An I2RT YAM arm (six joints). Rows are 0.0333 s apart.
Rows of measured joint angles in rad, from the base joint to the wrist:
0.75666 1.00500 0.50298 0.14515 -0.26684 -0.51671
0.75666 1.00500 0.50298 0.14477 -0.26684 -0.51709
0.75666 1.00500 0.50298 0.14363 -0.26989 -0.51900
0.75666 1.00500 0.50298 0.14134 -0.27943 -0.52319
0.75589 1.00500 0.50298 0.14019 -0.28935 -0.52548
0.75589 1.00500 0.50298 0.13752 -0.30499 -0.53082
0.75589 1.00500 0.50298 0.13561 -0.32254 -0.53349
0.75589 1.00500 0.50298 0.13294 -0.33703 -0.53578
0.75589 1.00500 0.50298 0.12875 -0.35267 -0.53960
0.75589 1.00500 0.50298 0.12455 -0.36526 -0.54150
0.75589 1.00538 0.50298 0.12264 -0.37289 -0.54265
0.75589 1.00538 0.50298 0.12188 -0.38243 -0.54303
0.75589 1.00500 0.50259 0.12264 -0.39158 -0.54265
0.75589 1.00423 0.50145 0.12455 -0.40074 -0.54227
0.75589 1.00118 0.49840 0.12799 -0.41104 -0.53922
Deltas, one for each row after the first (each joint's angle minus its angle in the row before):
0.00000 0.00000 0.00000 -0.00038 0.00000 -0.00038
0.00000 0.00000 0.00000 -0.00114 -0.00305 -0.00191
0.00000 0.00000 0.00000 -0.00229 -0.00954 -0.00419
-0.00077 0.00000 0.00000 -0.00115 -0.00992 -0.00229
0.00000 0.00000 0.00000 -0.00267 -0.01564 -0.00534
0.00000 0.00000 0.00000 -0.00191 -0.01755 -0.00267
0.00000 0.00000 0.00000 -0.00267 -0.01449 -0.00229
0.00000 0.00000 0.00000 -0.00419 -0.01564 -0.00382
0.00000 0.00000 0.00000 -0.00420 -0.01259 -0.00190
0.00000 0.00038 0.00000 -0.00191 -0.00763 -0.00115
0.00000 0.00000 0.00000 -0.00076 -0.00954 -0.00038
0.00000 -0.00038 -0.00039 0.00076 -0.00915 0.00038
0.00000 -0.00077 -0.00114 0.00191 -0.00916 0.00038
0.00000 -0.00305 -0.00305 0.00344 -0.01030 0.00305

